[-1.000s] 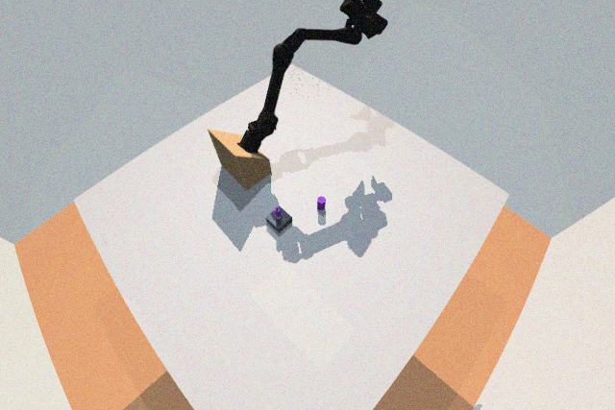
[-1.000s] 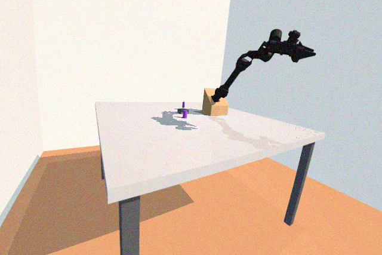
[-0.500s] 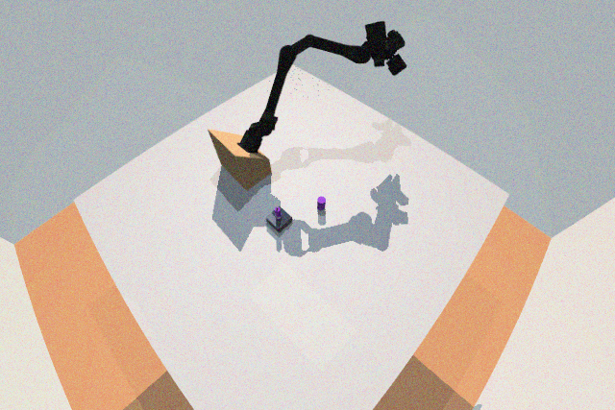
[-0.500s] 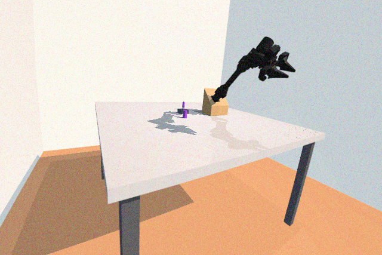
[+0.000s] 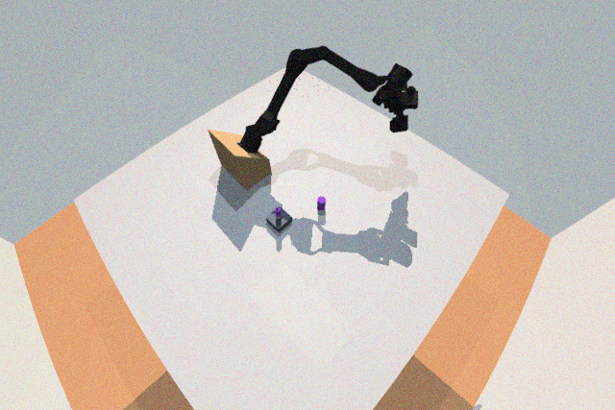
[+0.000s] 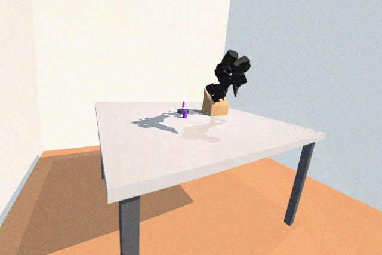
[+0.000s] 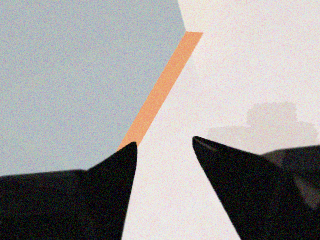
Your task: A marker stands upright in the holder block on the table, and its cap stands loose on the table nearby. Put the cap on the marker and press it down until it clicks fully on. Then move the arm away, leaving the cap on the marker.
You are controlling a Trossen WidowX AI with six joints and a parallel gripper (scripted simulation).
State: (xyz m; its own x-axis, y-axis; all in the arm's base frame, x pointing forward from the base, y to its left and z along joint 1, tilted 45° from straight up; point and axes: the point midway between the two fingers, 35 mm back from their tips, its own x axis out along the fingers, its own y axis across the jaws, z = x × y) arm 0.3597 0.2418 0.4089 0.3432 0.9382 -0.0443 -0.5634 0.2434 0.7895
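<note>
The purple cap is 430 mm to the right of my gripper tip, 170 mm below it and 60 mm behind it. Also, from my gripper tip: grey holder block: 580 mm to the right, 180 mm below, 130 mm behind.
</note>
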